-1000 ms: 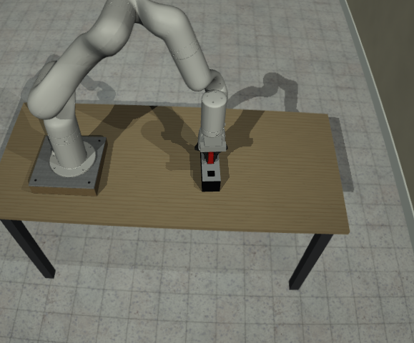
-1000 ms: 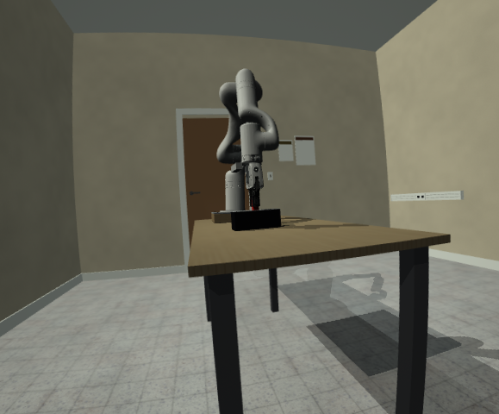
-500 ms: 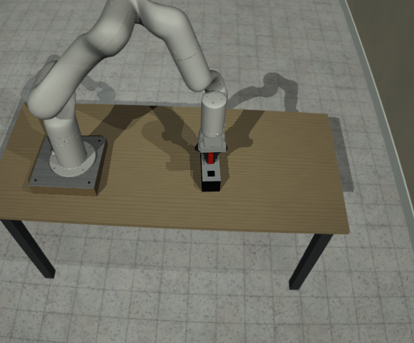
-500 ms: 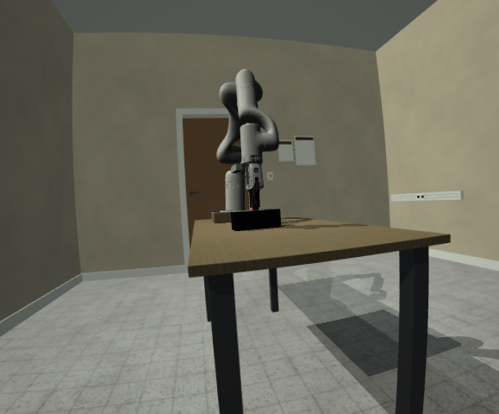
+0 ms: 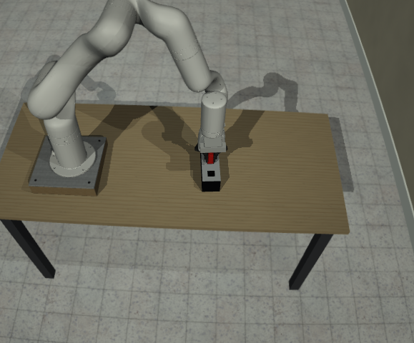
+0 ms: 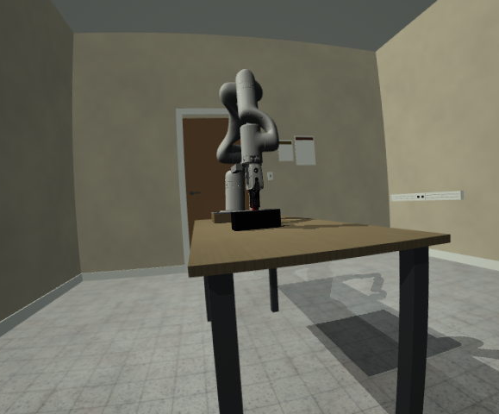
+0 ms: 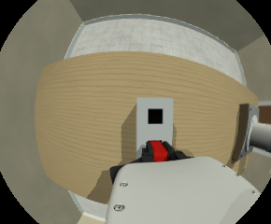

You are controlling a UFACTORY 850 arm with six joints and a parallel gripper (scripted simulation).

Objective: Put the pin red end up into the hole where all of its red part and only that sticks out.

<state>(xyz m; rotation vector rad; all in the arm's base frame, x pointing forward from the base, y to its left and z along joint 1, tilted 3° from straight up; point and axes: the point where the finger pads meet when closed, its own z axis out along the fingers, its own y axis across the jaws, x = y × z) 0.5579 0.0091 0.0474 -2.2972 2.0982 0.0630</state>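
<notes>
The pin is 1 cm below my hand. Also, from my hand: black block 7 cm below.
</notes>
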